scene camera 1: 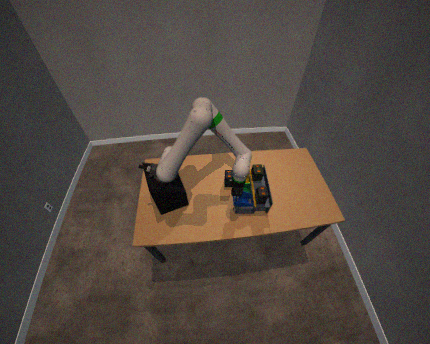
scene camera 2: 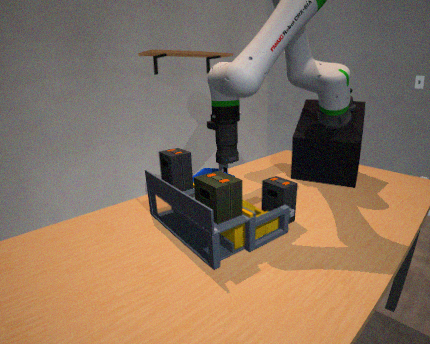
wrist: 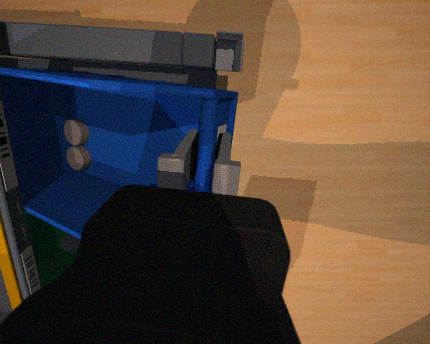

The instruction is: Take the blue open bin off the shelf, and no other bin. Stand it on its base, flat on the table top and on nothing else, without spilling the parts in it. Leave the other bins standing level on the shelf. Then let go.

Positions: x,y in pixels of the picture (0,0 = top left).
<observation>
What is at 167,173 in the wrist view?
My gripper.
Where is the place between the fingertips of my gripper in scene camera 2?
223,176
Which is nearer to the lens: the blue open bin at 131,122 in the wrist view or the green bin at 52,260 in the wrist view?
The blue open bin.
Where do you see a yellow bin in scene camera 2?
236,235
</observation>
